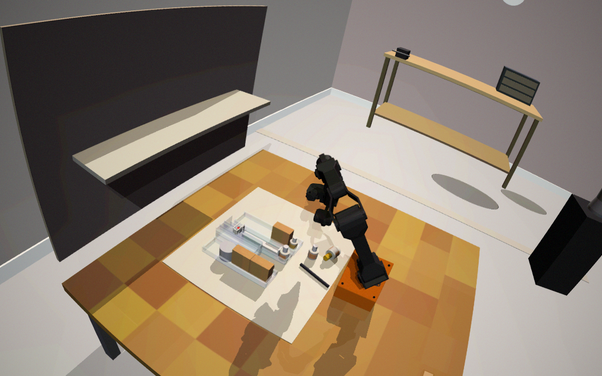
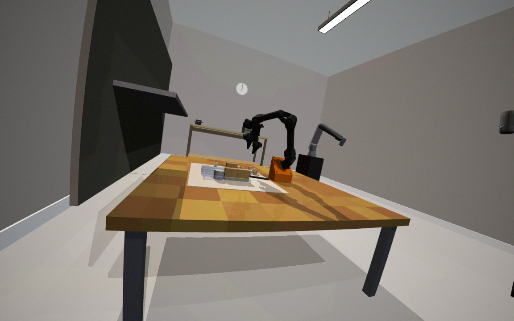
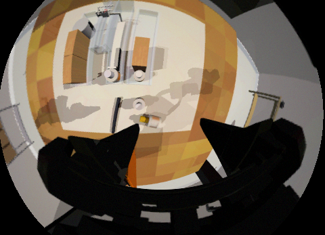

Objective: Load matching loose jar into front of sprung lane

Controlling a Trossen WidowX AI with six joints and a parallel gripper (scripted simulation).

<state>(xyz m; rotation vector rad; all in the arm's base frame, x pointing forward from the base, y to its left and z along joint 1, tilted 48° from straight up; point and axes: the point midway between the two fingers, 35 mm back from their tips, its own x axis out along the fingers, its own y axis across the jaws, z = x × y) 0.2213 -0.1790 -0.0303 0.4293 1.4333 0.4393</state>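
My gripper tip is 4 cm past the black rod, 14 cm to the right of it and 17 cm above it. From my gripper tip the other things lie so: clear lane rack: 24 cm ahead, 12 cm to the left, 15 cm below; grey cylinder: 28 cm ahead, 22 cm to the left, 14 cm below.
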